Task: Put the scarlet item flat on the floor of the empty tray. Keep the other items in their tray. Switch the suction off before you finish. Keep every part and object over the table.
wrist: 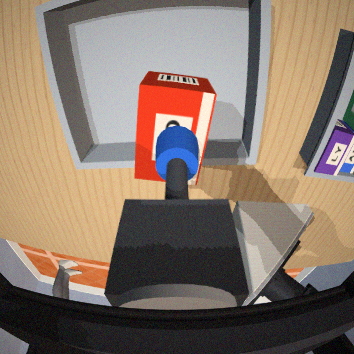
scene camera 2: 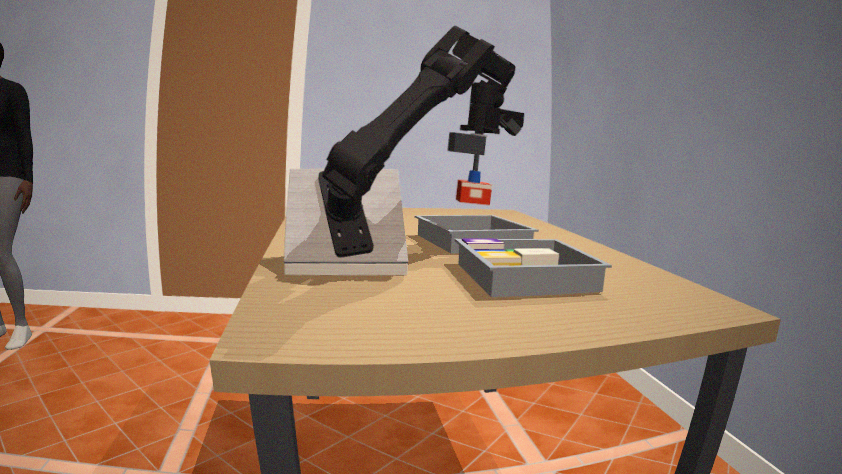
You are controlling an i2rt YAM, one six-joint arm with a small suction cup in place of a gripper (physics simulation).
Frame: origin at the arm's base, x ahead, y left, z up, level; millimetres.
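Seen in the pictures: hand, tool point: [wrist: 176, 137] [scene camera 2: 473, 186]; arm's base, link origin: [wrist: 266, 277] [scene camera 2: 343, 211].
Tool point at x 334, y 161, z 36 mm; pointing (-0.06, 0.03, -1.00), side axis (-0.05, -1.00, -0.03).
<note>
Pixels of each thing's top centre, then the offset from my tool point to it. "pt": a spot on its surface instead. Level surfaces: height alone.
- scarlet box, top centre: [wrist: 169, 143] [scene camera 2: 474, 180] dx +3, dy +4, dz +13 mm
- empty tray, top centre: [wrist: 151, 80] [scene camera 2: 474, 222] dx +19, dy +27, dz -90 mm
- purple box, top centre: [wrist: 336, 153] [scene camera 2: 482, 240] dx -75, dy -222, dz -87 mm
- yellow box, top centre: [scene camera 2: 498, 254] dx -90, dy -319, dz -92 mm
- cream box, top centre: [scene camera 2: 536, 251] dx -17, dy -332, dz -87 mm
- blue box, surface spot: [wrist: 347, 167] pt dx -110, dy -271, dz -100 mm
- green box, surface spot: [wrist: 350, 116] pt dx -28, dy -257, dz -120 mm
- wooden table, surface height: dz -140 mm
The scarlet box [scene camera 2: 473, 192] [wrist: 150, 115] hangs level from the blue suction cup. My gripper [scene camera 2: 474, 176] [wrist: 177, 152] is shut on it, with the cup on its labelled top face. The box is held well above the empty tray [scene camera 2: 434, 234] [wrist: 160, 50]; in the wrist view it overlaps the tray's near wall. The other tray [scene camera 2: 547, 280] [wrist: 327, 95] holds a purple box [scene camera 2: 483, 242] [wrist: 327, 155], a yellow box [scene camera 2: 499, 257], a cream box [scene camera 2: 536, 256], a blue box [wrist: 347, 167] and a green box [wrist: 350, 116], partly cut off in the wrist view.
The two grey trays stand near each other on the wooden table [scene camera 2: 412, 329] [wrist: 75, 200], with raised walls. The arm's base is on a pale sloped block [scene camera 2: 306, 223] left of the trays. A person [scene camera 2: 14, 147] stands on the floor at the far left, away from the table.
</note>
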